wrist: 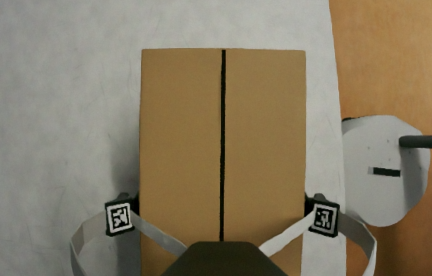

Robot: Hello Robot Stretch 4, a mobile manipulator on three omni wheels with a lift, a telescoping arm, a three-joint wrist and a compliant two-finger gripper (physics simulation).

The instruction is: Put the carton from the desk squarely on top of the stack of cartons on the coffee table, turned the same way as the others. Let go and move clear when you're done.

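Note:
The brown carton shows large in the middle of the wrist view, its long sides running up and down the picture and a black line along the middle of its top. My gripper is shut on the carton, with one finger pressed against its left side and the other against its right side. The carton's near end is hidden behind the gripper body. The pale grey desk top shows below and around the carton; I cannot tell whether the carton rests on it or is slightly raised. The coffee table and its stack of cartons do not show in this view.
The desk's edge runs down the right side of the view. Beyond it is the orange-brown floor. A round, light grey object with a dark bar reaching in from the right stands beside the desk's edge.

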